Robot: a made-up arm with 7 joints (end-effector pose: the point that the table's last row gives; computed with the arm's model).
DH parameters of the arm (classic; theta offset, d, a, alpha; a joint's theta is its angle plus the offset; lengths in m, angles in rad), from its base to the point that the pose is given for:
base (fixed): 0 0 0 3.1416
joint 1: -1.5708 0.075 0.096 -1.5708
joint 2: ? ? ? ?
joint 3: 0.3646 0 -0.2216 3.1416
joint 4: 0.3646 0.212 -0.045 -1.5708
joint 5: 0 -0.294 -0.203 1.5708
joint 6: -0.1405 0 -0.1 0
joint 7: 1.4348 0 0.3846 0
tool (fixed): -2.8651 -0.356 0 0
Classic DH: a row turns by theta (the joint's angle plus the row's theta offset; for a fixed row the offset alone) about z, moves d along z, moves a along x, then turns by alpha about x.
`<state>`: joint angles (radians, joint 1 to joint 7).
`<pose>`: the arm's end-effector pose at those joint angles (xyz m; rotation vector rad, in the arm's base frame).
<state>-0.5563 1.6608 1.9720 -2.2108 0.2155 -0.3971 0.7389</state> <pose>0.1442 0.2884 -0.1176 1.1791 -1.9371 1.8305</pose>
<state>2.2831 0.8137 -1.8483 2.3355 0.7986 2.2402 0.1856</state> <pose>0.0521 0.7849 -0.2357 1.0478 -1.0567 -1.3396</pose>
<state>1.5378 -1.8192 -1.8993 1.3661 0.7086 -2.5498 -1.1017</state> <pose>0.2220 0.3804 -0.3117 -1.0579 0.7642 -1.7615</pose>
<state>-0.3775 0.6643 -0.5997 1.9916 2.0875 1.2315 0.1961</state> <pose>0.1630 -0.7277 0.4287 1.9459 2.2603 -0.8599</pose>
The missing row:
joint 2: 0 -0.006 -0.297 1.5708
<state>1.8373 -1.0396 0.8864 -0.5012 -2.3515 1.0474 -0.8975</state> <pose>0.1709 -0.1876 0.3337 -0.6776 -1.8159 -0.9883</pose>
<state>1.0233 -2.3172 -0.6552 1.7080 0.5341 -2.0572 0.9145</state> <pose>0.1511 0.1349 0.3525 -0.9934 1.6555 0.5325</pose>
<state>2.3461 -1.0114 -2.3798 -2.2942 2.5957 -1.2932 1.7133</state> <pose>0.3787 -0.3835 0.4562 0.6222 -2.7952 -0.6075</pose>
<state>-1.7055 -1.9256 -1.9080 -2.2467 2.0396 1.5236 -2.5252</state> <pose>-0.6413 0.2545 0.5920 0.5384 2.3216 0.7756</pose>
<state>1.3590 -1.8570 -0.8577 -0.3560 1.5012 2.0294 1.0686</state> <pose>0.8832 -0.7943 0.2677 -1.6938 -1.9976 -0.2109</pose>
